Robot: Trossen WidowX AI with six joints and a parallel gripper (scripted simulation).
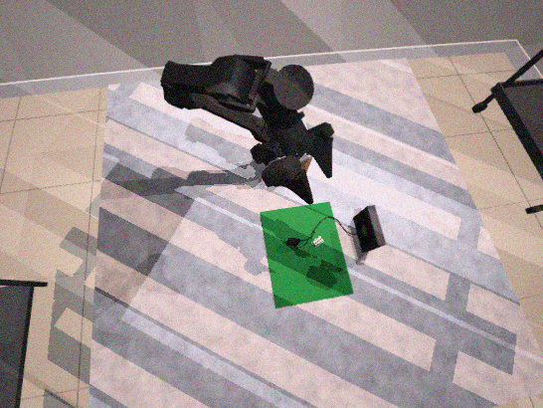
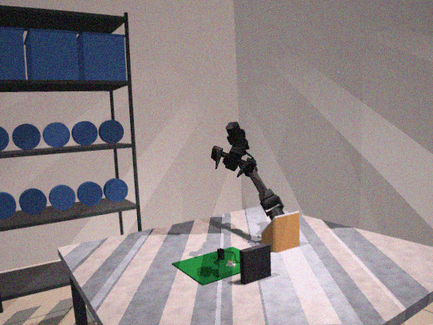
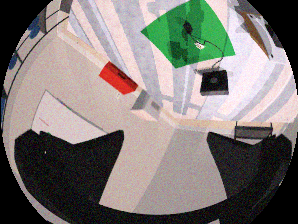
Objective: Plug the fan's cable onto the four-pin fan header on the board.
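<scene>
The green board lies 60 mm ahead of my gripper tip, 20 mm to the left of it and 370 mm below it. Also, from my gripper tip: pale plug: 40 mm ahead, 60 mm to the left, 360 mm below; then black fan: 40 mm ahead, 210 mm to the left, 300 mm below.
</scene>
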